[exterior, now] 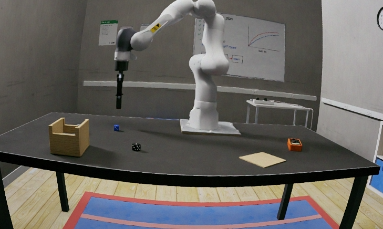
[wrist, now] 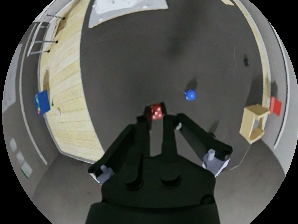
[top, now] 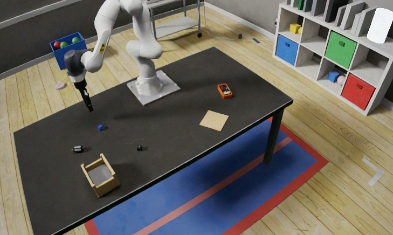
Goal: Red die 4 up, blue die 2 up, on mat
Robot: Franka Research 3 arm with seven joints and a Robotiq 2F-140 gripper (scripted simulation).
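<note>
Right now the blue die is 100 mm ahead of my hand, 10 mm to the left of it and 120 mm below it. The rest, counted from my hand: dark object (200 mm ahead, 180 mm to the right, 110 mm below); then black die (400 mm ahead, 160 mm to the left, 120 mm below); then red die (20 mm below).
</note>
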